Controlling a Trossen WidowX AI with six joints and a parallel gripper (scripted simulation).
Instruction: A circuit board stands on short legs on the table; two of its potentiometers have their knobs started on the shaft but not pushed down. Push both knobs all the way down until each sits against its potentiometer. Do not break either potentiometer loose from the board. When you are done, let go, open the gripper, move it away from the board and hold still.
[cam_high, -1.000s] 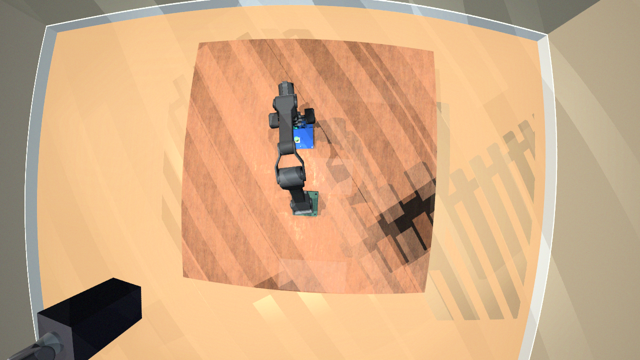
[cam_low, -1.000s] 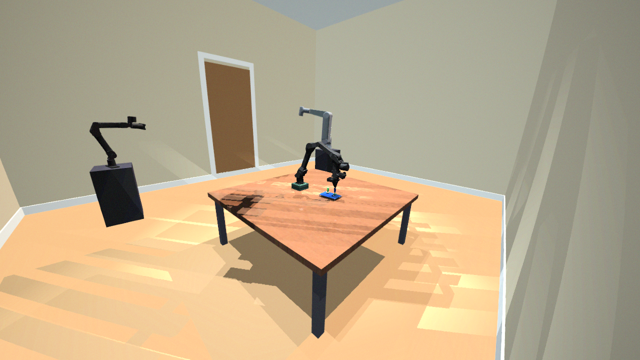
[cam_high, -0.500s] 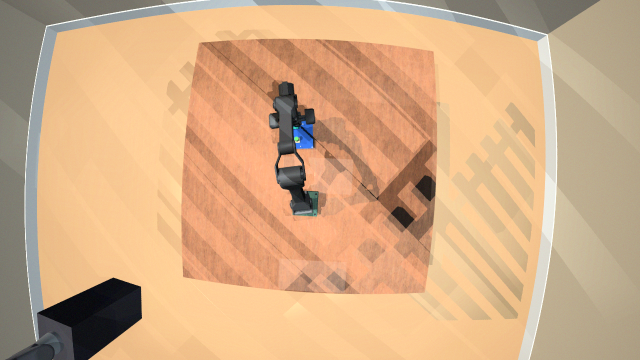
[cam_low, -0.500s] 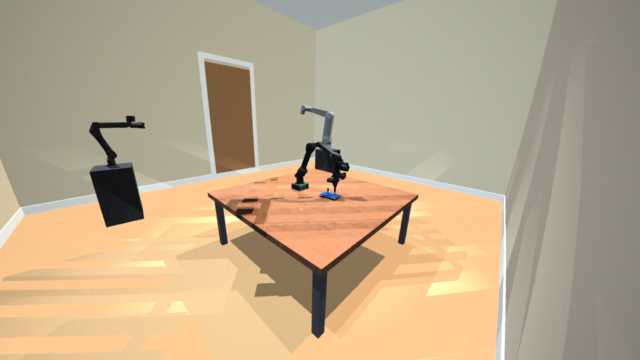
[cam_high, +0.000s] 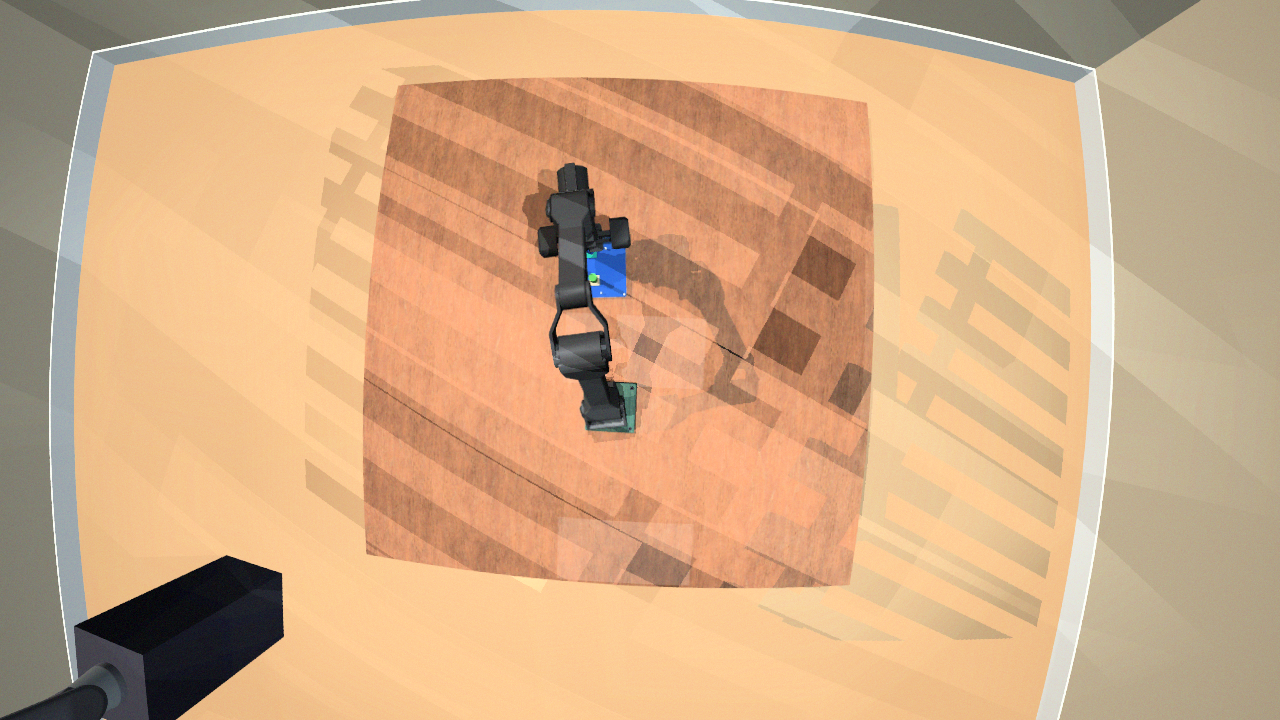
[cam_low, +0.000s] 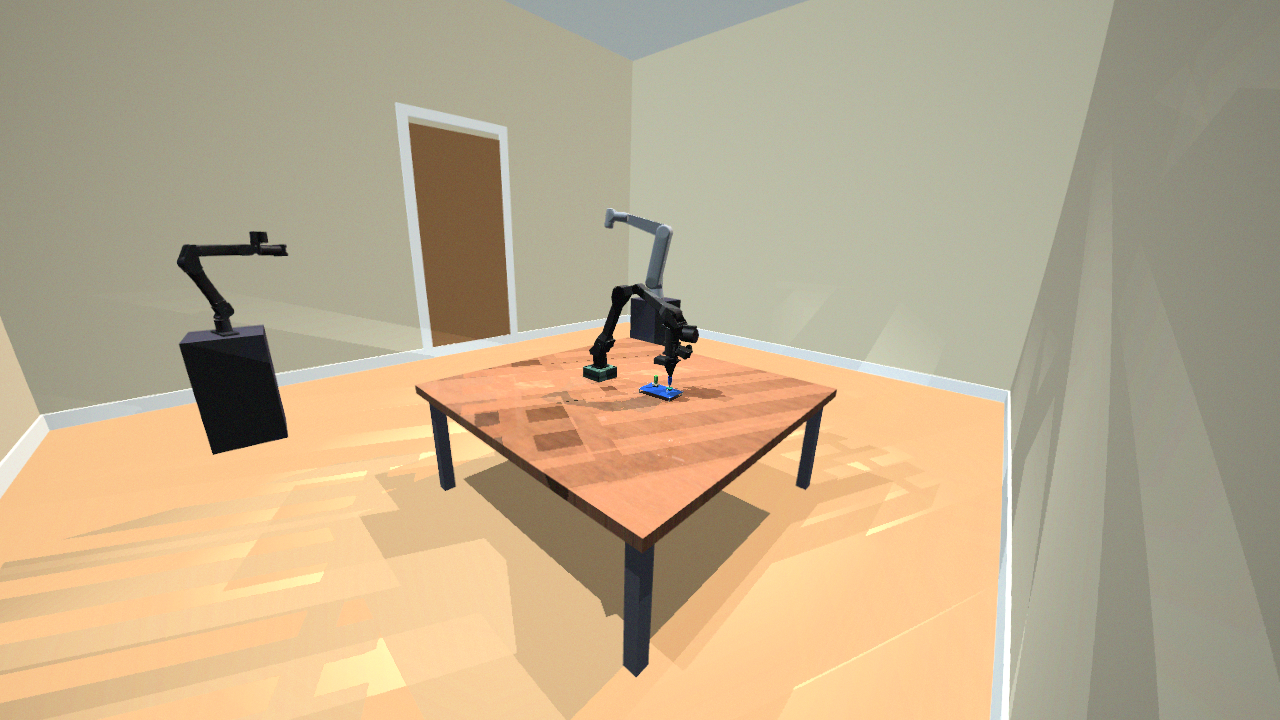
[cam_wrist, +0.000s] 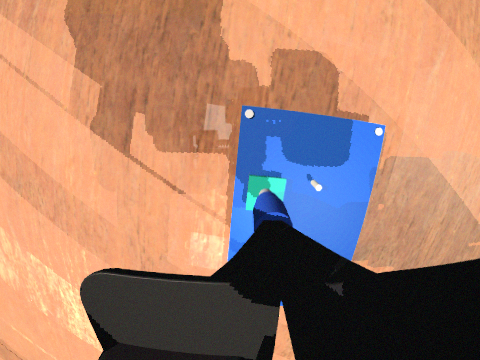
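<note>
Now: the blue knob 20 mm below my gripper tip. The rest, counted from my gripper tip: green knob 60 mm behind, 20 mm to the right, 30 mm below.
</note>
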